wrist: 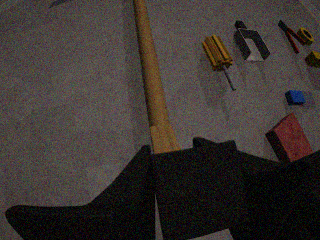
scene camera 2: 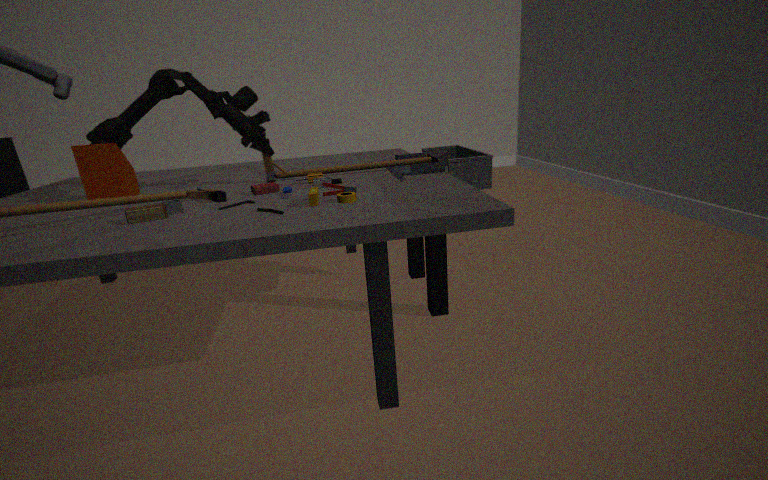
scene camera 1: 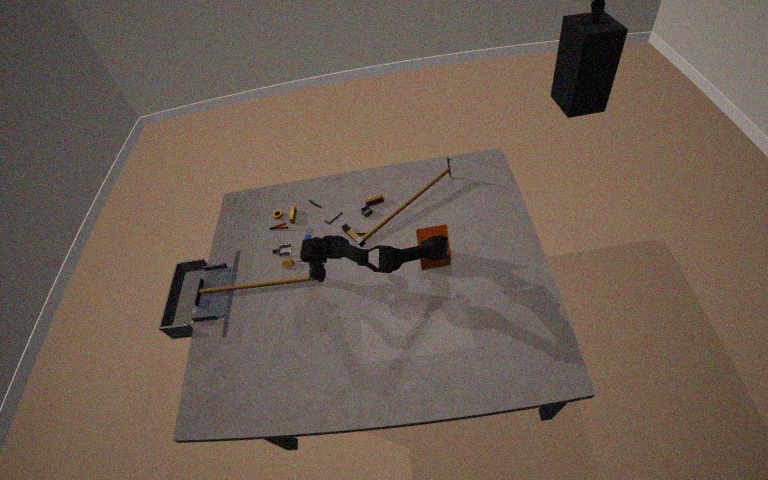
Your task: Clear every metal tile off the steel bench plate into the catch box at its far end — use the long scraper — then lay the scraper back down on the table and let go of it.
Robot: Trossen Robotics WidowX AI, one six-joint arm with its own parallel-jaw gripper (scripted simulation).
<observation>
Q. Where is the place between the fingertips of the gripper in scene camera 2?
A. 273, 154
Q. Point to a long scraper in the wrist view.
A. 204, 185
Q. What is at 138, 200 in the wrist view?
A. The gripper.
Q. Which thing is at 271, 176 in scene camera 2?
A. A long scraper.
</observation>
